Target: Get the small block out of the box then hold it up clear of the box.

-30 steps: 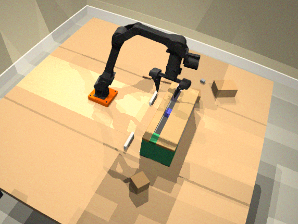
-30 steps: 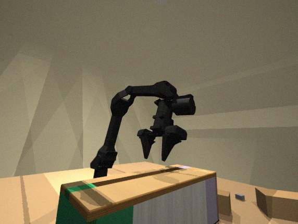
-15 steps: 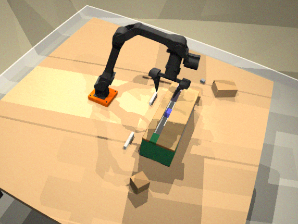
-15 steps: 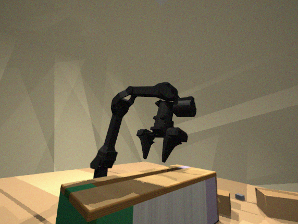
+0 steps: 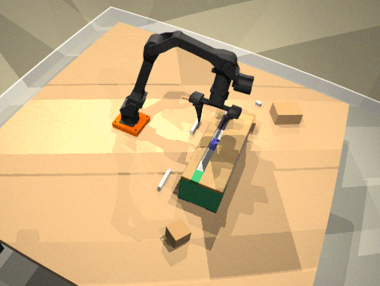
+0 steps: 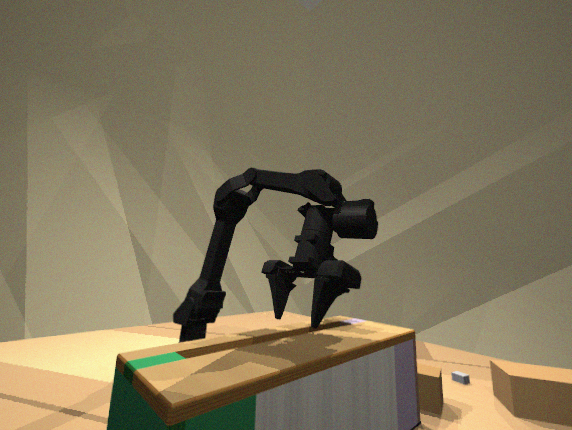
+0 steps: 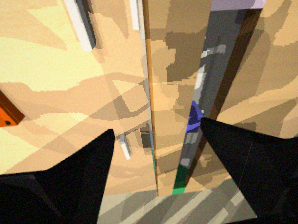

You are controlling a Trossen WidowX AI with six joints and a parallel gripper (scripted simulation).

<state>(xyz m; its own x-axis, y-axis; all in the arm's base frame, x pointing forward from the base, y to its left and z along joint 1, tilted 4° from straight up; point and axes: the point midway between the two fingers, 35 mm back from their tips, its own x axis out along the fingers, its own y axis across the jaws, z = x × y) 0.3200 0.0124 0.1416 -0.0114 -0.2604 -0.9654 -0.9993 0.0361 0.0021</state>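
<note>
Right now my gripper tip is 4 cm short of the blue block, 4 cm to the left of it and 4 cm above it. From my gripper tip the other things lie so: box (3 cm ahead, 6 cm to the right, 7 cm below); grey piece (14 cm ahead, 35 cm to the left, 12 cm below); wooden stick (10 cm behind, 24 cm to the left, 13 cm below).
</note>
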